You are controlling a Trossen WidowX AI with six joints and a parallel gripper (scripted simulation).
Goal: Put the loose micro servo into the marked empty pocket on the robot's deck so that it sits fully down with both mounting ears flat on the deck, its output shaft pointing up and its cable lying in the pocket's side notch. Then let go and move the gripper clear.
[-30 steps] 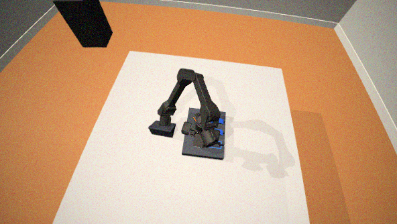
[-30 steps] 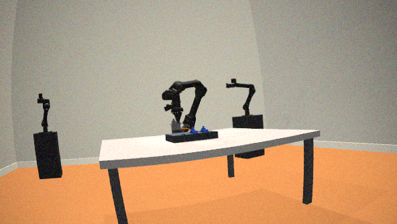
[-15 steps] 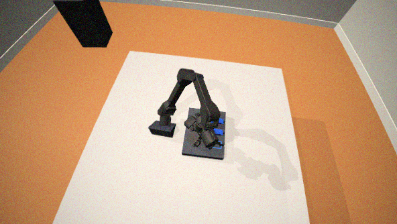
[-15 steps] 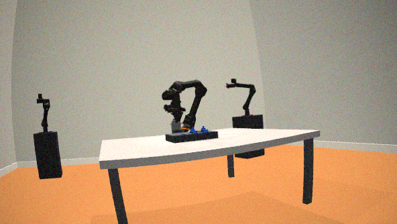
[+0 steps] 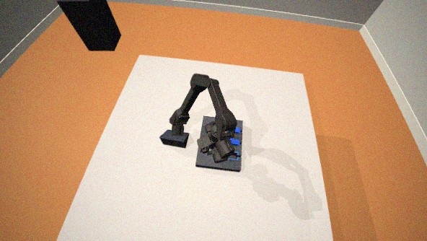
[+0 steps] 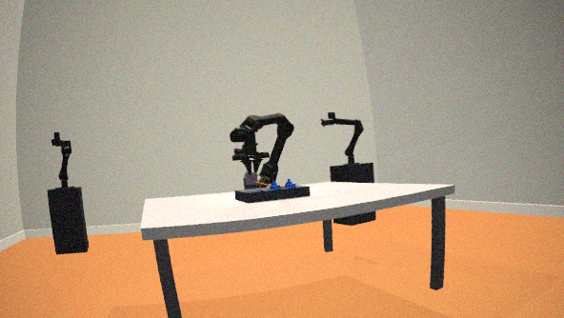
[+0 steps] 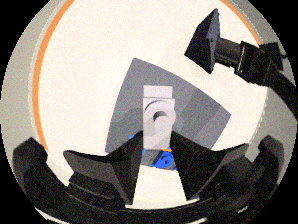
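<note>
My gripper tip is 10 cm above the dark grey deck and 7 cm to the right of it.
</note>
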